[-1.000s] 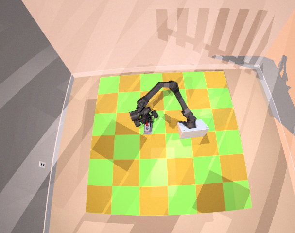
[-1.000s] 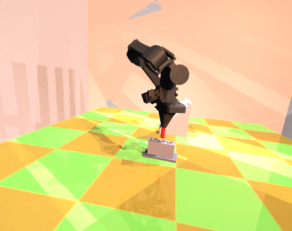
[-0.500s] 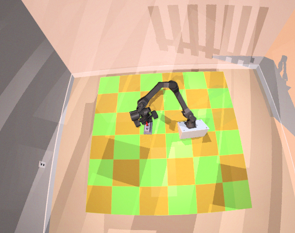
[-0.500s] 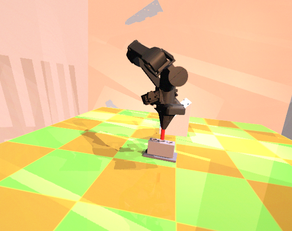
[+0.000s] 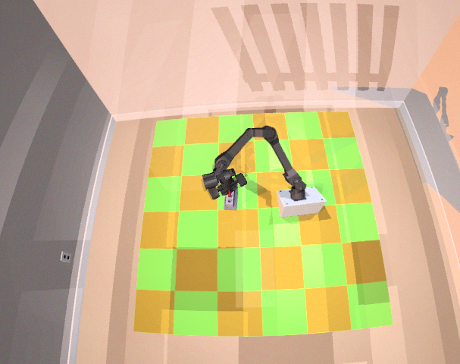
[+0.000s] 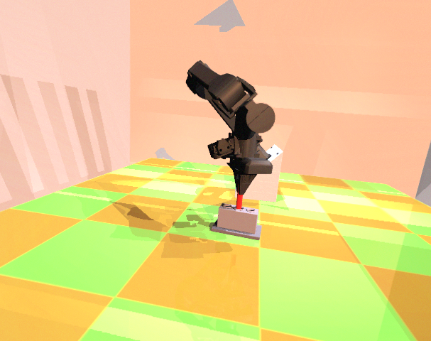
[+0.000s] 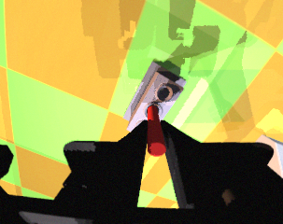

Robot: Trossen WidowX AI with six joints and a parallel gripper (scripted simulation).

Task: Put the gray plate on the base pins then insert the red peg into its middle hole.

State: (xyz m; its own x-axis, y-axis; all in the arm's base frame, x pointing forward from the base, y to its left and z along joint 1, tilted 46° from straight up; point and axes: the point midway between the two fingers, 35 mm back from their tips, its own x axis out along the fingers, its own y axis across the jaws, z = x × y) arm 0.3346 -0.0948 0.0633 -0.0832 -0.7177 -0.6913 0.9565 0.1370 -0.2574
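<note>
Right now the red peg is right at my gripper tip. From my gripper tip the other things lie so: base: 9 cm below; then gray plate: 5 cm below.
</note>
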